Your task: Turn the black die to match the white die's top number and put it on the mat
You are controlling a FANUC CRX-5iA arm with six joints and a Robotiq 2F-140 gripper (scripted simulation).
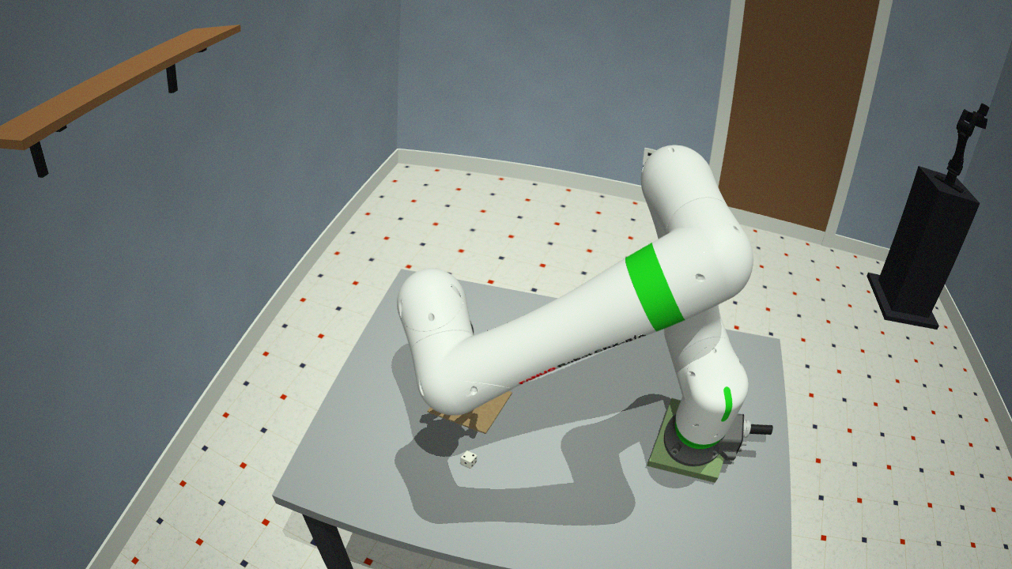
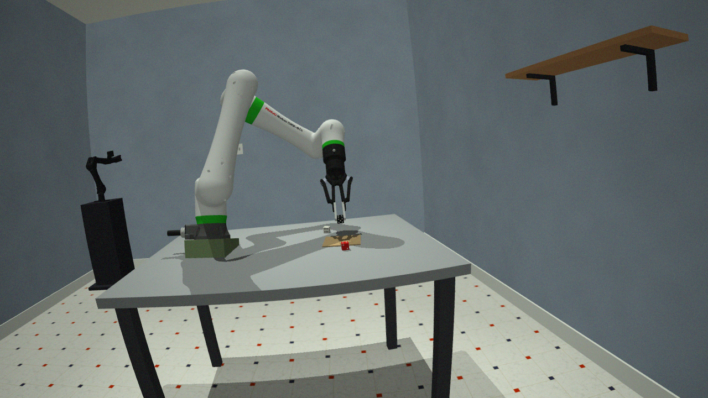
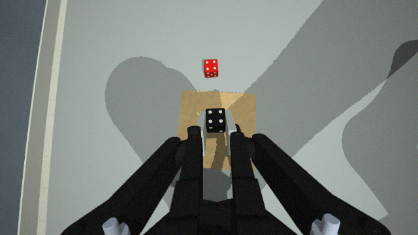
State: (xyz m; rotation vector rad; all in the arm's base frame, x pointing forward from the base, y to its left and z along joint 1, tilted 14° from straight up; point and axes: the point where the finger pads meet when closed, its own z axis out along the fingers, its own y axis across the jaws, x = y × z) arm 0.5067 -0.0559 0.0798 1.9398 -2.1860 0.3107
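The black die lies 20 mm to the right of my hand and 30 mm below it. Round my hand: white die 40 mm behind, 160 mm to the left, 100 mm below; tan mat 20 mm to the right, 110 mm below; red die 10 mm behind, 130 mm to the right, 100 mm below.
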